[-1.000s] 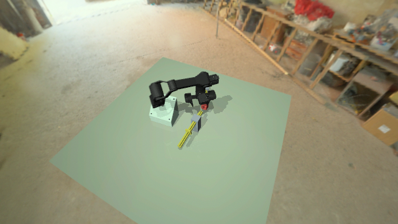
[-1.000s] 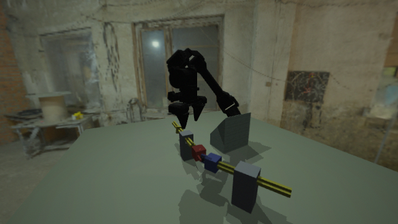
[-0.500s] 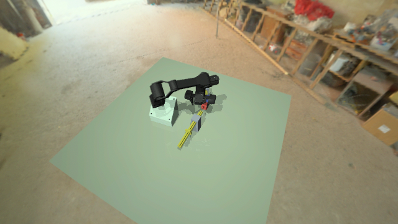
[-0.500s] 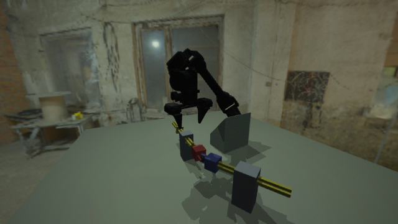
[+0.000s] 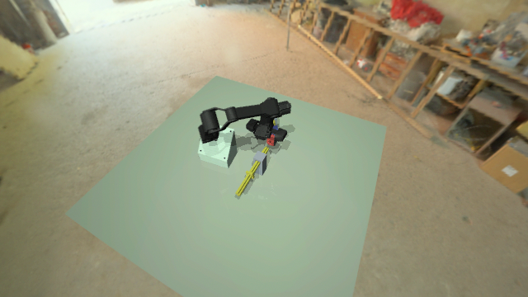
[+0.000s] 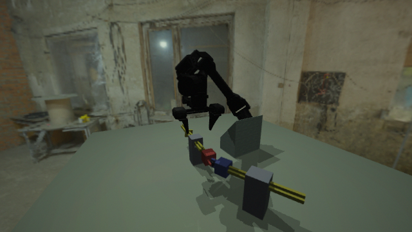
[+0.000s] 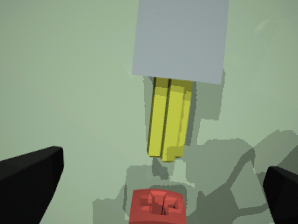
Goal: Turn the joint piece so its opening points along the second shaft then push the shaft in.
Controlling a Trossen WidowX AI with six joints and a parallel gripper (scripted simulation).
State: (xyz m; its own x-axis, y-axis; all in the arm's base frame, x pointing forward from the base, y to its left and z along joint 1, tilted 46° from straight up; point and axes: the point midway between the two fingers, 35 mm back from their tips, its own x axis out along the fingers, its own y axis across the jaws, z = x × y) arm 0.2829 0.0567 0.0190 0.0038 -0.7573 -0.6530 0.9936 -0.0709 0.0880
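Now: gripper tip 1 cm short of the red joint piece, 8 cm to the right of it and 7 cm above it.
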